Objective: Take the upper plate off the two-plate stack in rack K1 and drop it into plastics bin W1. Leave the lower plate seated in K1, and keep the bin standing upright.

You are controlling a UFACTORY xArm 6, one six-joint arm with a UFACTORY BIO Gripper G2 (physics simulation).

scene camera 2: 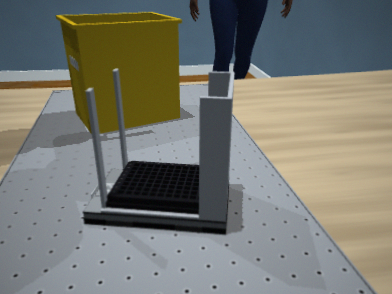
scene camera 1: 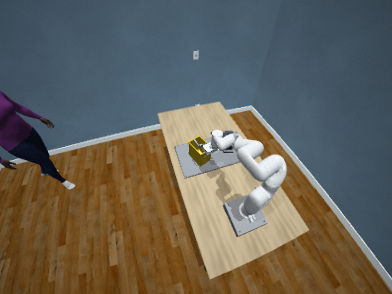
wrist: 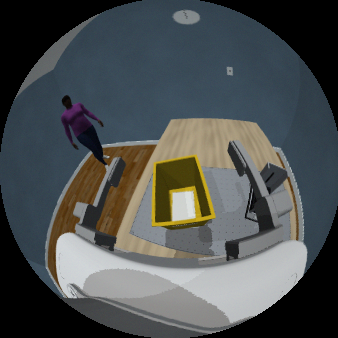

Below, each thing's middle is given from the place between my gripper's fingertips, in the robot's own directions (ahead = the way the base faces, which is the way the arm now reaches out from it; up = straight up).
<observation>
The yellow plastics bin W1 (scene camera 2: pixel 145 48) is 2 cm ahead of my hand, 1 cm to the left of it and 21 cm below it. From my hand the other things lie so: black plate (scene camera 2: pixel 150 186) (5 cm ahead, 30 cm to the right, 27 cm below).
</observation>
